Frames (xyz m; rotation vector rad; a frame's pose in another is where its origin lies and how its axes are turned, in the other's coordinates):
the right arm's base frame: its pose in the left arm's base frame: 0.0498 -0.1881 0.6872 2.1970 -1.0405 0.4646
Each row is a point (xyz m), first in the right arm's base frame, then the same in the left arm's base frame.
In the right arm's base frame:
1: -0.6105 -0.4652 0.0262
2: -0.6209 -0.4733 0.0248
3: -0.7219 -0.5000 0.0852
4: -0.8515 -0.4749 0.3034
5: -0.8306 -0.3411 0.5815
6: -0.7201 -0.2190 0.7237
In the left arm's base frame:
1: 0.0355 0.3486 0.1381
2: 0.0353 0.3591 0.1300
3: -0.0043 0.3856 0.0191
4: -0.0963 0.2946 -0.2007
5: -0.1775 0.0283 -0.3355
6: -0.1991 -0.1880 -0.3269

